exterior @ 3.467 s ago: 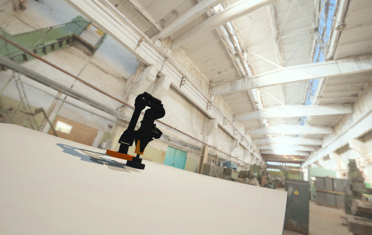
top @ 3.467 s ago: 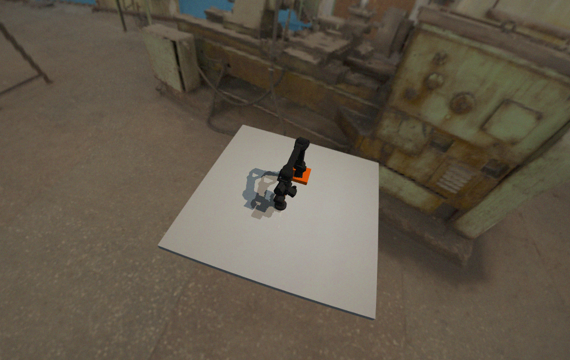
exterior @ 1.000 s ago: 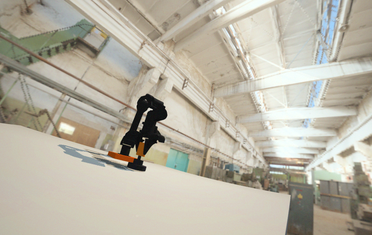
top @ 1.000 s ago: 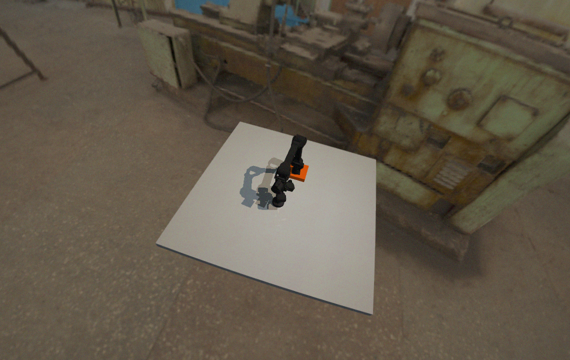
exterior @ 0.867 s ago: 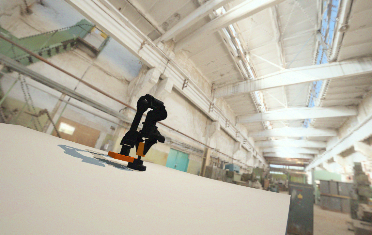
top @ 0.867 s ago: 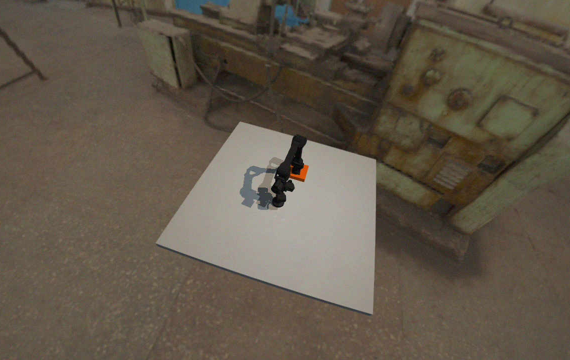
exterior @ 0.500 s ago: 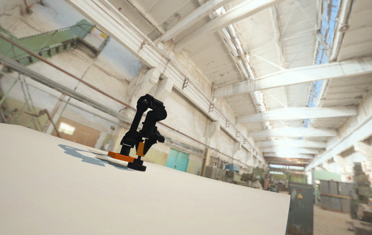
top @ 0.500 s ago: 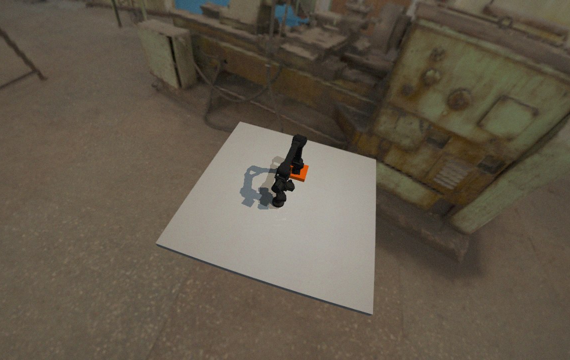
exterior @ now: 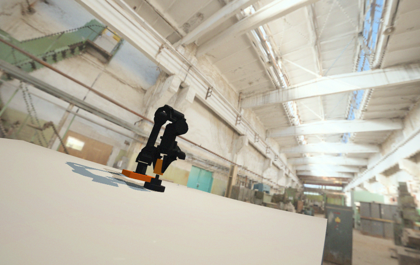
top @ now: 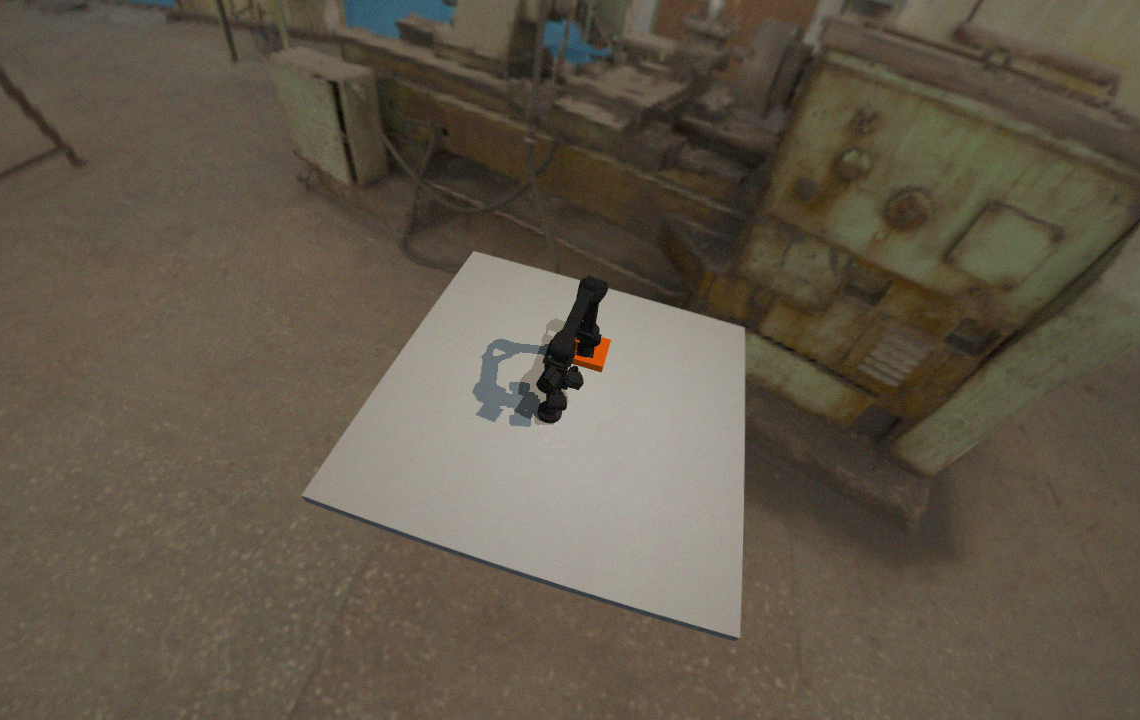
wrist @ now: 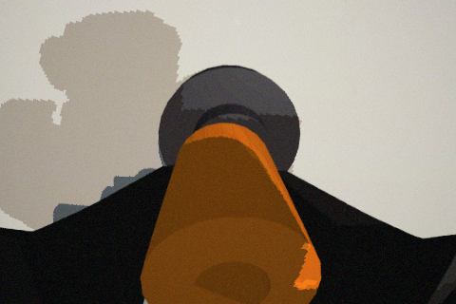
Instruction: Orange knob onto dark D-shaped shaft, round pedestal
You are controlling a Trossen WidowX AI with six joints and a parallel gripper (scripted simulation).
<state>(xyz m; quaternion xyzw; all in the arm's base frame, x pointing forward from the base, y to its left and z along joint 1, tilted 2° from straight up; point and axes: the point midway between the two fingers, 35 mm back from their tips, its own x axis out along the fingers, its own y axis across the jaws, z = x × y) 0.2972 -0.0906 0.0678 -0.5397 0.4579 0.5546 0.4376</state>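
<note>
My gripper tip is now 10 mm short of the dark round pedestal and 40 mm above it. Also, from my gripper tip: orange knob 20 mm above.
</note>
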